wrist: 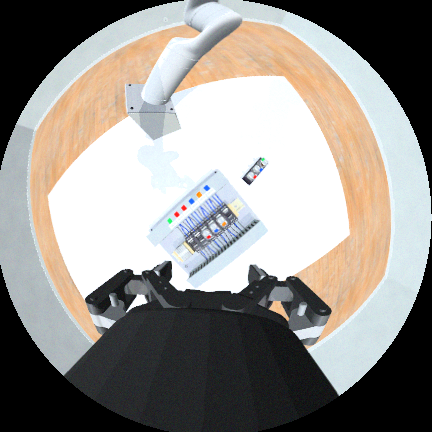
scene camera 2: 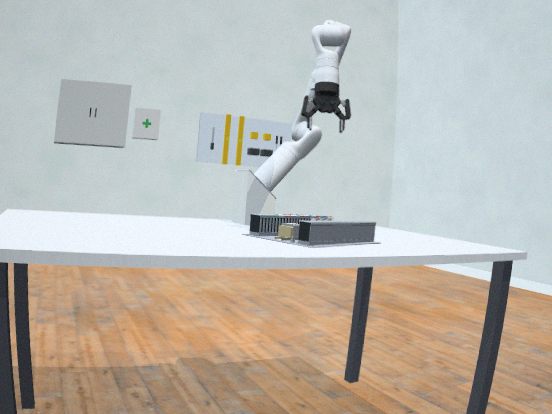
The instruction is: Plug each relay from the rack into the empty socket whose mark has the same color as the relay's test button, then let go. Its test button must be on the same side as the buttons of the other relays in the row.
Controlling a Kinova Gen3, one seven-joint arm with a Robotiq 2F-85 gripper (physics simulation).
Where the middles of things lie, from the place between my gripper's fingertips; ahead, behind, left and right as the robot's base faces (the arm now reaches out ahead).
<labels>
My gripper is now 1 cm short of the base plate [wrist: 175, 237], 2 cm to the left of it and 32 cm above it.
</labels>
